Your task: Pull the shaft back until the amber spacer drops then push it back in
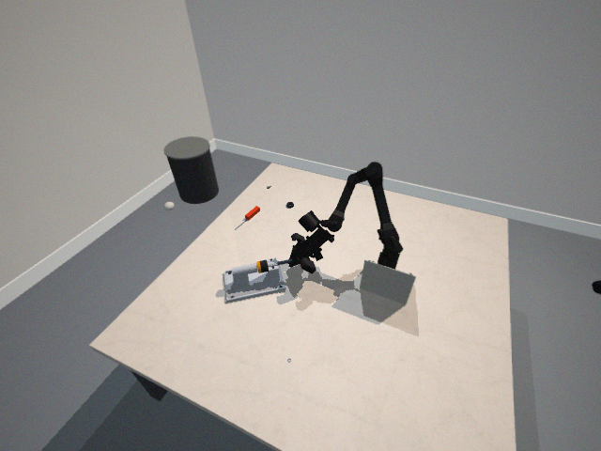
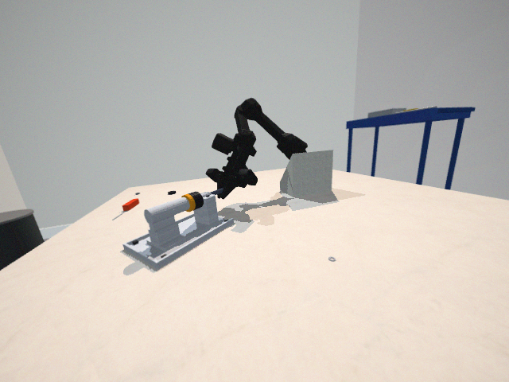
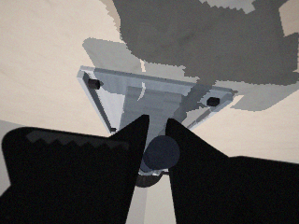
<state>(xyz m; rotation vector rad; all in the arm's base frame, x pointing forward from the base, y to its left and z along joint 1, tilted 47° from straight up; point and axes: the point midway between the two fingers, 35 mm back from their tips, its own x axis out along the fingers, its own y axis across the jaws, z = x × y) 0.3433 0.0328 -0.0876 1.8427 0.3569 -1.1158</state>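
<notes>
The thin dark shaft lies 3 cm ahead of my gripper tip, 3 cm to the left of it and 2 cm above it. The rest, counted from my gripper tip: black spacer 8 cm ahead, 6 cm to the left, 2 cm above; red-handled screwdriver 35 cm ahead, 22 cm to the right, 5 cm below; amber spacer 9 cm ahead, 8 cm to the left, 2 cm above.
</notes>
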